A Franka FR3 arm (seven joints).
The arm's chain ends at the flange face. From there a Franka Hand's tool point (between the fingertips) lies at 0.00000 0.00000 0.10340 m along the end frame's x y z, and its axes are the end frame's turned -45 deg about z.
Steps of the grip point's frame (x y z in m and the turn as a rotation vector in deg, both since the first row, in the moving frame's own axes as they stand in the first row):
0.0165, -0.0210, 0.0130, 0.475, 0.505, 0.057
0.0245, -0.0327, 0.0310, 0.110, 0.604, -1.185
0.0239, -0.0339, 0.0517, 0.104, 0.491, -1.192
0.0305, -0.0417, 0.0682, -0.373, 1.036, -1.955
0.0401, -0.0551, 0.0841, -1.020, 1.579, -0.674
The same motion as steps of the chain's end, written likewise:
-0.0032, -0.0253, 0.0130, 0.693, 0.021, 0.057
-0.0064, -0.0395, 0.0310, 0.505, 0.349, -1.185
-0.0076, -0.0401, 0.0517, 0.421, 0.274, -1.192
-0.0097, -0.0502, 0.0682, 0.469, 0.996, -1.955
-0.0139, -0.0666, 0.0842, 0.395, 1.838, -0.674

